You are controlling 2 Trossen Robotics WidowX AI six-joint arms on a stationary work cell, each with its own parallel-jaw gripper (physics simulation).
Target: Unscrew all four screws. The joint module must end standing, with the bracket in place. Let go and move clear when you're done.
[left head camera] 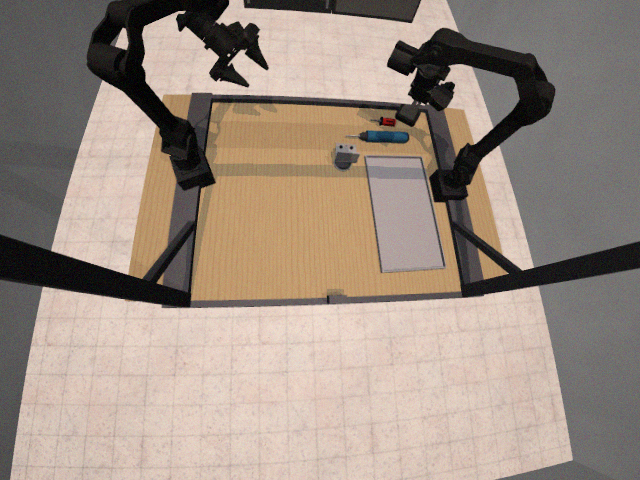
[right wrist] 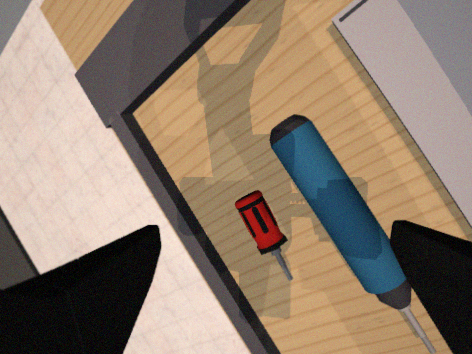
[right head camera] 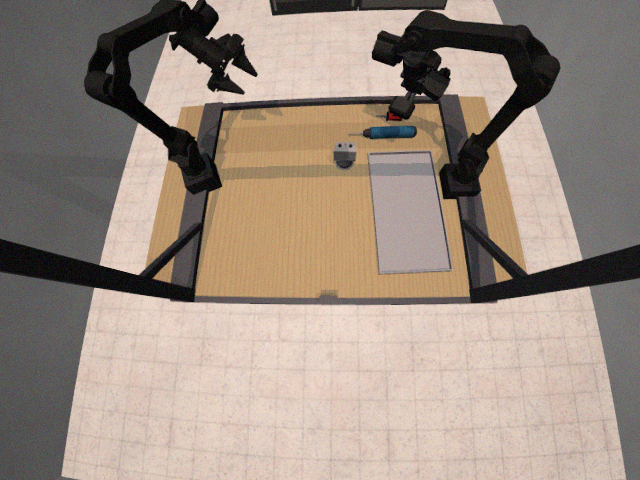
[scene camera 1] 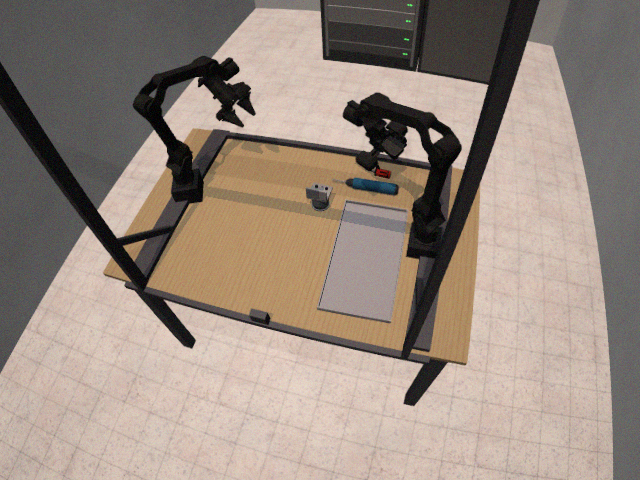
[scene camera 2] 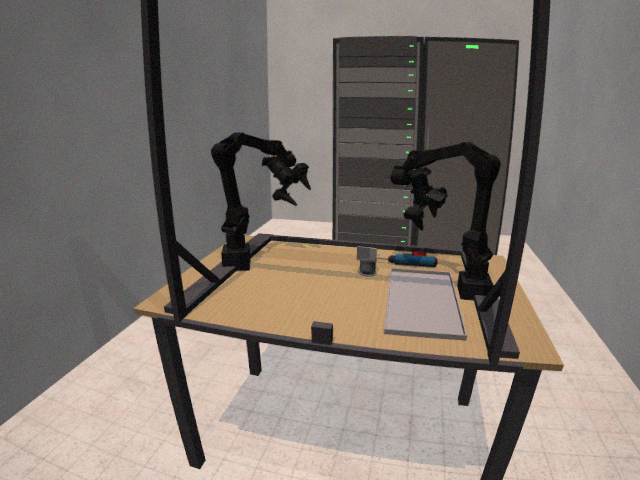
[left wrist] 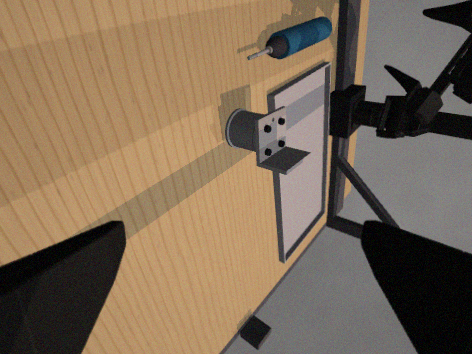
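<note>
The grey joint module stands upright on the table. The pale L-shaped bracket is on its top, with four dark screw heads showing in the left wrist view. A blue power screwdriver lies on the table. A small red screwdriver lies beyond it. My right gripper is open above the two tools. My left gripper is open, high above the table's back edge.
A shallow grey tray lies at the right of the table, beside the right arm's base. Dark frame posts rise at the sides. A small dark block sits at the front edge. Cabinets stand behind the table.
</note>
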